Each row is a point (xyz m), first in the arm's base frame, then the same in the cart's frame.
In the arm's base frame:
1: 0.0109 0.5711 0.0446
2: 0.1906 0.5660 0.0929
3: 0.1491 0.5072 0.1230
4: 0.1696 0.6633 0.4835
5: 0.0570 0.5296 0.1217
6: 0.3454 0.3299 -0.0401
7: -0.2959 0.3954 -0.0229
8: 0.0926 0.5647 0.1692
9: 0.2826 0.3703 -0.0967
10: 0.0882 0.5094 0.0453
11: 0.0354 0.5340 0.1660
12: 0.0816 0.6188 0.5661
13: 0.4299 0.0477 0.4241
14: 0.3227 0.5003 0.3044
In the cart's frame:
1: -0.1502 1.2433 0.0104
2: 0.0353 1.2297 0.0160
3: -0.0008 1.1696 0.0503
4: 0.1070 1.2949 0.4073
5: -0.0898 1.1944 0.0717
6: 0.1458 1.0014 -0.1659
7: -0.4717 1.0816 0.0017
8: -0.0429 1.2246 0.1123
9: 0.0737 1.0480 -0.2036
10: -0.0775 1.1798 -0.0111
11: -0.1007 1.1957 0.1199
12: 0.0380 1.2461 0.5042
13: 0.3202 0.6799 0.2445
14: 0.2087 1.1434 0.1864

